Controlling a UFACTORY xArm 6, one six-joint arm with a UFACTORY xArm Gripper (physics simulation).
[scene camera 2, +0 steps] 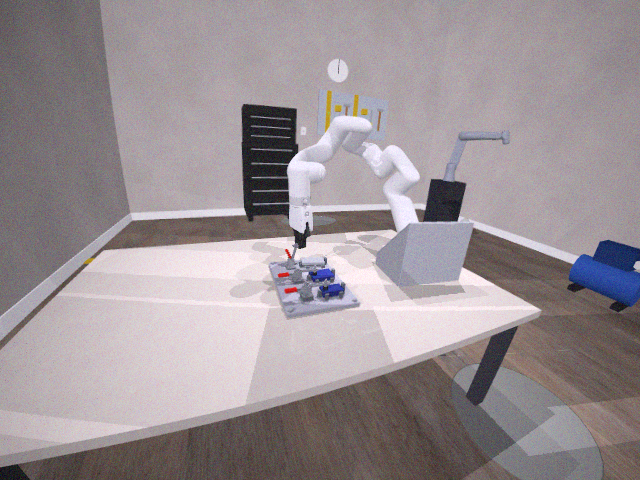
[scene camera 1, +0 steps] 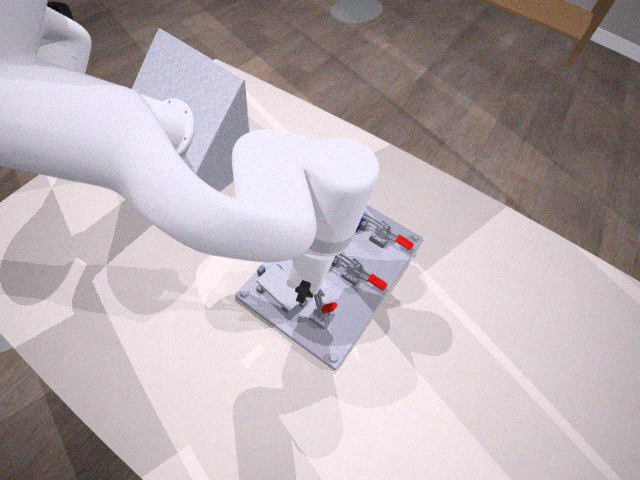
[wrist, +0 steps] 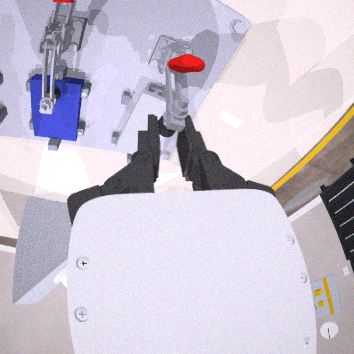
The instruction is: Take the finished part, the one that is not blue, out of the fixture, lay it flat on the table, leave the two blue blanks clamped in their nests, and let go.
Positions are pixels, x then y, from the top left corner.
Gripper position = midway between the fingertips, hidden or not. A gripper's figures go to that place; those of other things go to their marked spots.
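Finished part [wrist: 147,102]: 0.20 m from the lens. The gripper [wrist: 166,129] is 0.15 m from the lens.
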